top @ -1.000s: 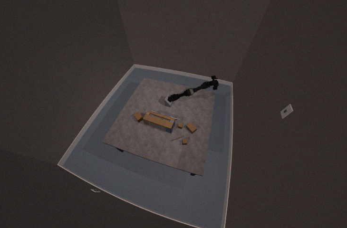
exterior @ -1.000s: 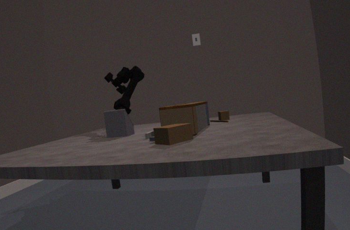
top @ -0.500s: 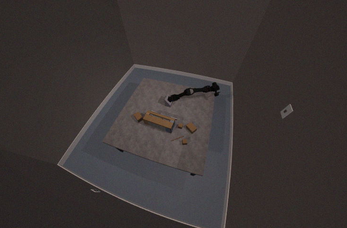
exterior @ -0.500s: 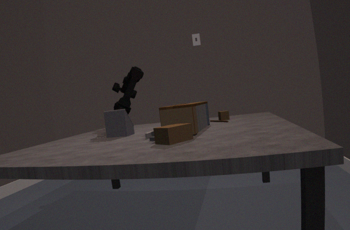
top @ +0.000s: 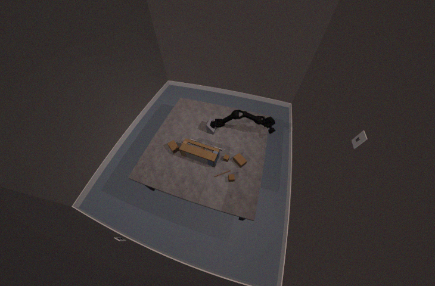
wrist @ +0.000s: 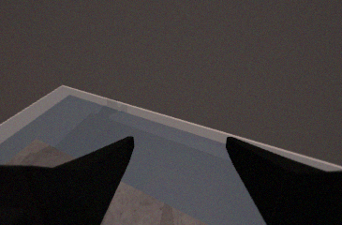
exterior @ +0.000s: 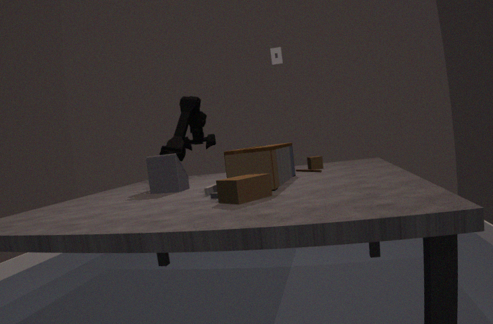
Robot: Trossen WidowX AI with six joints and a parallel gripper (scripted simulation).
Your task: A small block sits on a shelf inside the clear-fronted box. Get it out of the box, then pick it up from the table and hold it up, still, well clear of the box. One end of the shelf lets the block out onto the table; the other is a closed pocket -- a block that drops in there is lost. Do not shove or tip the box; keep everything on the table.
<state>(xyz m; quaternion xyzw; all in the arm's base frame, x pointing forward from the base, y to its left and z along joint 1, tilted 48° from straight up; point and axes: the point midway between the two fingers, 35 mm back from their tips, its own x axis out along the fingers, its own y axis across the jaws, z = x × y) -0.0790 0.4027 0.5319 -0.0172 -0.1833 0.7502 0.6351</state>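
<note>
Now: gripper tip 72 cm to the left of the box, 42 cm short of it and 8 cm above it. Round my gripper tip: thin stick: 60 cm ahead, 46 cm to the right, 14 cm below.
</note>
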